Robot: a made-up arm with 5 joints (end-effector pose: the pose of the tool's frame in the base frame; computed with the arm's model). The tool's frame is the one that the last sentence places. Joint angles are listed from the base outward.
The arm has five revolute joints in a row. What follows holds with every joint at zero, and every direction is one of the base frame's.
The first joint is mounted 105 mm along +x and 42 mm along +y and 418 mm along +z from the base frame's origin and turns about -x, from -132.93 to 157.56 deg.
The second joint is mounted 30 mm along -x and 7 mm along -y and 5 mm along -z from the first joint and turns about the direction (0.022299, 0.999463, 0.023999), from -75.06 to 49.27 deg.
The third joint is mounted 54 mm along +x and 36 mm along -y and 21 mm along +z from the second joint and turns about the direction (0.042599, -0.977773, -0.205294), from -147.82 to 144.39 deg.
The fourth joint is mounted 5 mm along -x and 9 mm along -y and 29 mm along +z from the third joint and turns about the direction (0.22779, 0.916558, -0.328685), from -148.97 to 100.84 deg.
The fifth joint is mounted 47 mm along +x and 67 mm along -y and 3 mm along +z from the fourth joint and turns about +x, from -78.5 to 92.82 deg.
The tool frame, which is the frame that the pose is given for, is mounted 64 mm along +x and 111 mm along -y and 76 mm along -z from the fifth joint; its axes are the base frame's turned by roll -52.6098, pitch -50.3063 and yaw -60.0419 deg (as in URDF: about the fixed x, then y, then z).
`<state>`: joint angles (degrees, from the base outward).
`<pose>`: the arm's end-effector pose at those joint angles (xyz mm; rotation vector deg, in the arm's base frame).
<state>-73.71 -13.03 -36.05 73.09 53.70</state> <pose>-20.3 56.4 313.1 -22.38 107.53 15.16</pose>
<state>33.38 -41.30 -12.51 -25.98 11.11</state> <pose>232.0 -45.5 637.9 -51.73 -86.34 -72.72</pose>
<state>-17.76 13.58 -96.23 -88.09 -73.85</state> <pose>379.3 -32.5 364.8 -64.91 -74.36 -39.24</pose>
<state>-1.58 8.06 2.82 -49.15 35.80</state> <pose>313.0 -91.5 454.1 -20.71 -36.37 -69.27</pose>
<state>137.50 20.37 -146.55 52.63 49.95</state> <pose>157.7 236.6 445.5 -8.91 -71.13 47.78</pose>
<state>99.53 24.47 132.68 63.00 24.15</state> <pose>257.3 -28.1 595.8 -54.44 -87.92 -64.03</pose>
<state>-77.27 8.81 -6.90 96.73 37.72</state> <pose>-55.0 35.7 331.2 -32.03 105.17 36.10</pose>
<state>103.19 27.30 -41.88 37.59 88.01</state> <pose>27.0 -26.2 483.7 69.89 -33.60 145.18</pose>
